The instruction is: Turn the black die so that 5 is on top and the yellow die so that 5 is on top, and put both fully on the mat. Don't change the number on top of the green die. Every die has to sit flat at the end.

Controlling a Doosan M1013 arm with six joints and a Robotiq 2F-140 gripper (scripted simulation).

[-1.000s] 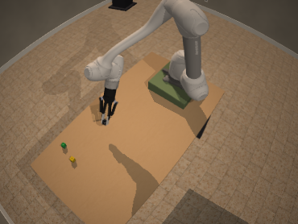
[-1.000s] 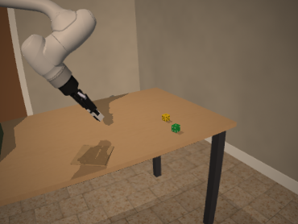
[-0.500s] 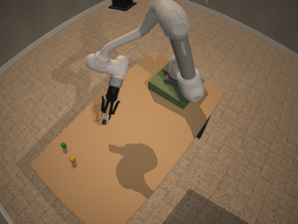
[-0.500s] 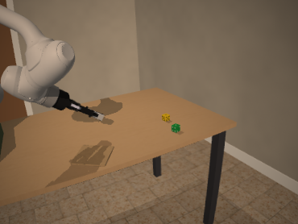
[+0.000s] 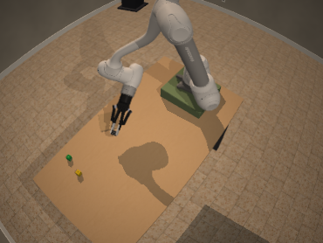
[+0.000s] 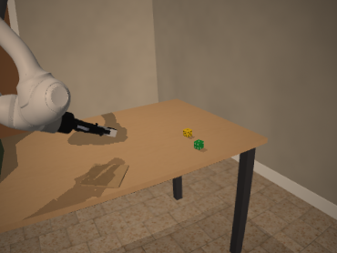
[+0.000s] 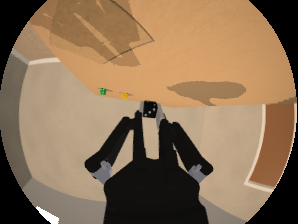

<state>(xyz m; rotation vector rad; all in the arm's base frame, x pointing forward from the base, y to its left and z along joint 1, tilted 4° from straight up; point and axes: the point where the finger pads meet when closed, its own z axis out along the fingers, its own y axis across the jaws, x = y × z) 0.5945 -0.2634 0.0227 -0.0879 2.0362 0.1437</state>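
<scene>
The mat is 9 cm behind my hand, 13 cm to the right of it and 10 cm below it. Also, from my hand: black die (2 cm ahead, 1 cm below); then green die (30 cm ahead, 20 cm to the right, 9 cm below); then yellow die (35 cm ahead, 8 cm to the right, 9 cm below).
</scene>
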